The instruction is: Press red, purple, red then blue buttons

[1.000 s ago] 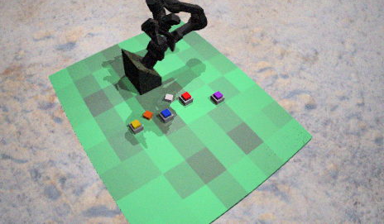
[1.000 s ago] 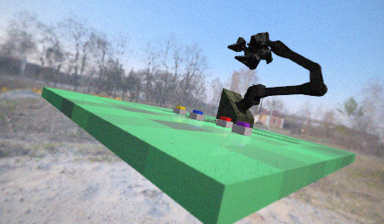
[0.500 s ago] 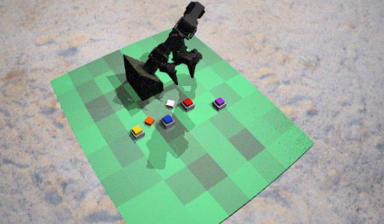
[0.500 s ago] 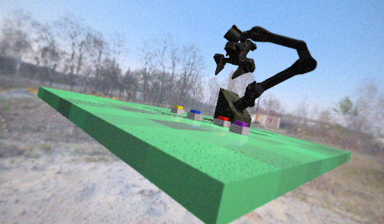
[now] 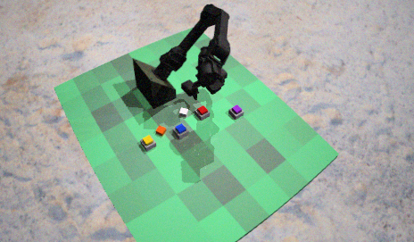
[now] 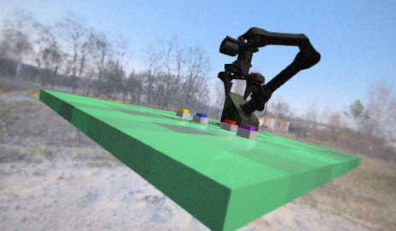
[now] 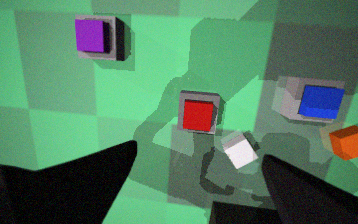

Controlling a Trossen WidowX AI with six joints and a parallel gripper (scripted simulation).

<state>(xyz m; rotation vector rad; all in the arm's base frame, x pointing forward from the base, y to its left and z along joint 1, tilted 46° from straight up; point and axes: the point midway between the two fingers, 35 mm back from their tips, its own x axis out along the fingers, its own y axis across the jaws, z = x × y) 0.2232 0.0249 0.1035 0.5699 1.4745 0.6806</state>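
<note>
Right now the red button is 10 cm below my gripper tip. Also, from my gripper tip: purple button: 7 cm ahead, 13 cm to the left, 10 cm below; blue button: 3 cm ahead, 13 cm to the right, 10 cm below; orange block: 1 cm behind, 20 cm to the right, 12 cm below.
</note>
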